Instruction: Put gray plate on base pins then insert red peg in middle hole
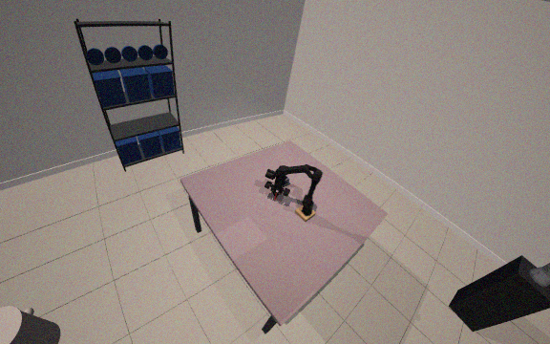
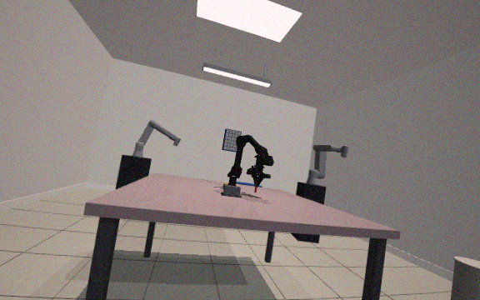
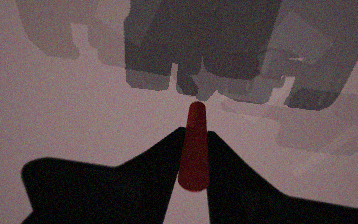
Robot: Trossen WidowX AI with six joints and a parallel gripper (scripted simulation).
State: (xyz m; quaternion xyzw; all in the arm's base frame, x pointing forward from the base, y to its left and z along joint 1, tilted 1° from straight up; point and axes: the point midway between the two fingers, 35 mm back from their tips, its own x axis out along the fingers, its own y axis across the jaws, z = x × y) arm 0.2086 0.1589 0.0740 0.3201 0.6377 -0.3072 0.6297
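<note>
Right now the gray plate is 17 cm to the right of my gripper tip, 15 cm ahead of it and 2 cm below it. Round my gripper tip: red peg (right at my gripper tip).
</note>
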